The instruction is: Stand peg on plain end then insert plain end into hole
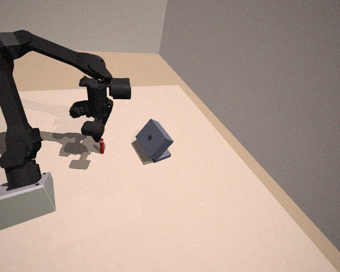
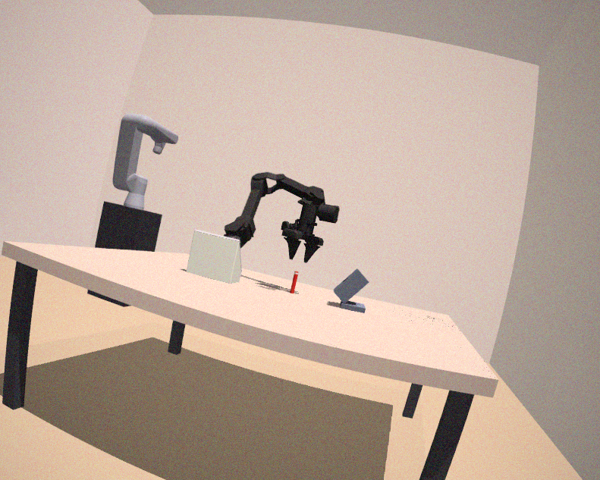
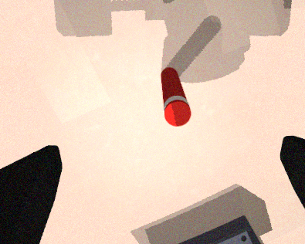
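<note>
Now: the red peg 6 cm below my gripper tip. From my gripper tip the other things lie so: grey-blue sloped panel (21 cm ahead, 5 cm to the right, 4 cm below); then panel foot (23 cm ahead, 11 cm below, 4 cm to the right).
</note>
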